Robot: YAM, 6 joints.
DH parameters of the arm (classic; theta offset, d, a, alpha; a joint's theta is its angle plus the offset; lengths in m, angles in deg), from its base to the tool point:
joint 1: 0 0.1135 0.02 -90
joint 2: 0 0 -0.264 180
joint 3: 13.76 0 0.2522 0
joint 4: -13.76 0 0.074 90
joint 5: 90 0 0 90
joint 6: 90 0.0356 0 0
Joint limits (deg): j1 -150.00..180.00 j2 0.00..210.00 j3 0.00..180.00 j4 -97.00..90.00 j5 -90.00..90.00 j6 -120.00..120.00
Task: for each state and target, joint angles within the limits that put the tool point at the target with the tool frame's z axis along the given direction. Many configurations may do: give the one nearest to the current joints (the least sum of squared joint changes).
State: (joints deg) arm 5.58 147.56 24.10 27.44 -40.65 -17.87
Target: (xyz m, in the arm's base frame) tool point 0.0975 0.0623 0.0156 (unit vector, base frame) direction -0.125 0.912 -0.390
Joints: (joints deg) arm 16.31 120.46 0.11 49.58 -65.60 -17.87
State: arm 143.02 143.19 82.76 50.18 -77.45 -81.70
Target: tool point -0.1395 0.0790 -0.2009 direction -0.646 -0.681 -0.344
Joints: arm 138.45 183.31 47.27 51.31 -69.78 -81.70
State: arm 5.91 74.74 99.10 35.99 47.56 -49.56
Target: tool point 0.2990 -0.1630 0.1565 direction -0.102 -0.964 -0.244
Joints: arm -23.03 102.29 49.74 11.81 68.03 -49.56
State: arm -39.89 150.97 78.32 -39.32 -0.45 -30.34
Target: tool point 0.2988 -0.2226 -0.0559 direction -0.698 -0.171 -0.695
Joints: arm -33.78 156.95 95.21 -63.18 32.03 -30.34
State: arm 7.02 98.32 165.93 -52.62 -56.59 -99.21
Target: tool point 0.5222 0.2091 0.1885 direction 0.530 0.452 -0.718
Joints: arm 20.98 145.27 132.60 -34.88 -13.43 -99.21
